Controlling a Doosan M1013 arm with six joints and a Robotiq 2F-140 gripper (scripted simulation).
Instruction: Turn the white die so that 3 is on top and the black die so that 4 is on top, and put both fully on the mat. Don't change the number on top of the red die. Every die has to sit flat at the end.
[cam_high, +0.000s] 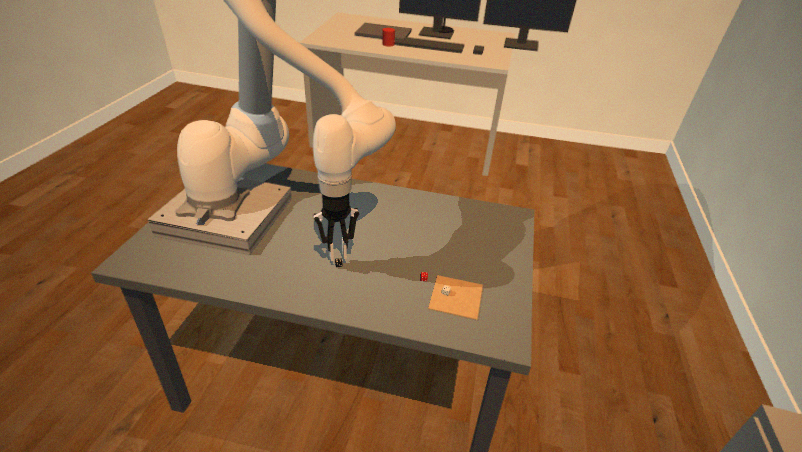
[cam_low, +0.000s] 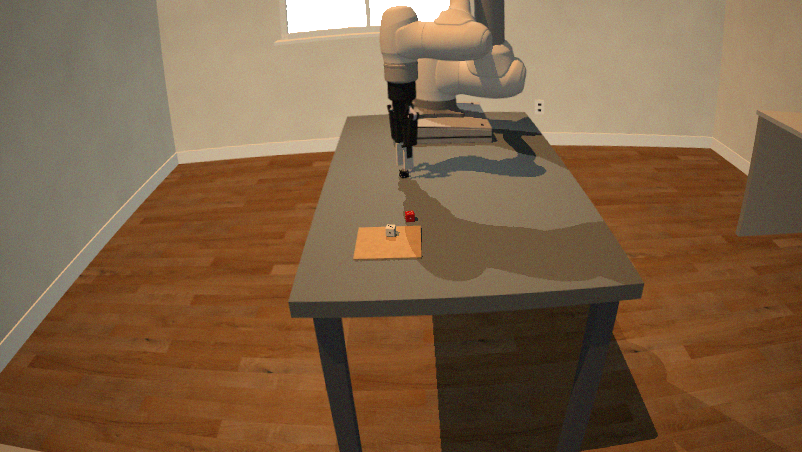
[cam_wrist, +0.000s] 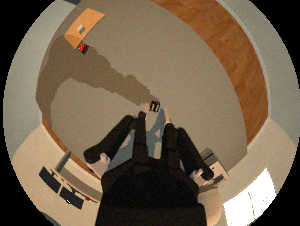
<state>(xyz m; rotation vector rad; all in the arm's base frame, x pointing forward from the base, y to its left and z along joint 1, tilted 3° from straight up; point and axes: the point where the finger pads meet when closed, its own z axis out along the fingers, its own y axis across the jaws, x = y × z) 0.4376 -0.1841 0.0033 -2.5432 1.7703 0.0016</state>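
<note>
Right now the black die is 50 mm below my hand. The rest, counted from my hand: white die (340 mm ahead, 90 mm to the right, 50 mm below); orange mat (360 mm ahead, 100 mm to the right, 60 mm below); red die (270 mm ahead, 40 mm to the right, 50 mm below).
</note>
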